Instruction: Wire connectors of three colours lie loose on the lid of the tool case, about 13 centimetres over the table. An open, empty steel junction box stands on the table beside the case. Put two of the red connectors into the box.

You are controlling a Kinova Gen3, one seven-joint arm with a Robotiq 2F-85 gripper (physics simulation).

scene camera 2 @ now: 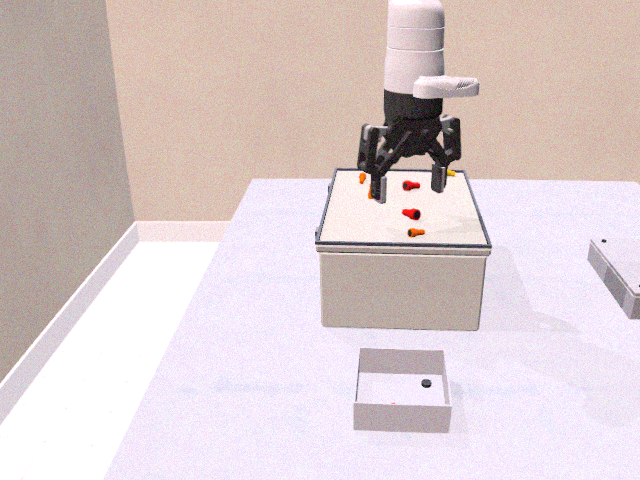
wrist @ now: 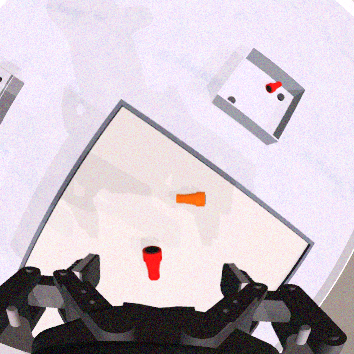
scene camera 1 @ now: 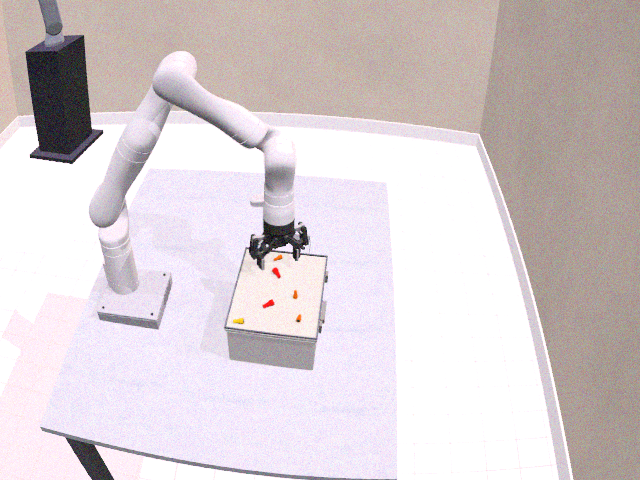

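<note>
My gripper is open and empty, a little above the lid of the tool case. In the wrist view, one red connector lies on the lid between the fingers' lines, wide end away from the gripper's body. A second red connector lies on the lid farther from the box. A third red connector lies inside the junction box; a speck of it shows over the box wall in scene camera 2. The box does not show in scene camera 1.
One orange connector lies near the lid's box-side edge. Two more orange connectors and a yellow connector lie on the lid. The robot's base stands on the table beside the case.
</note>
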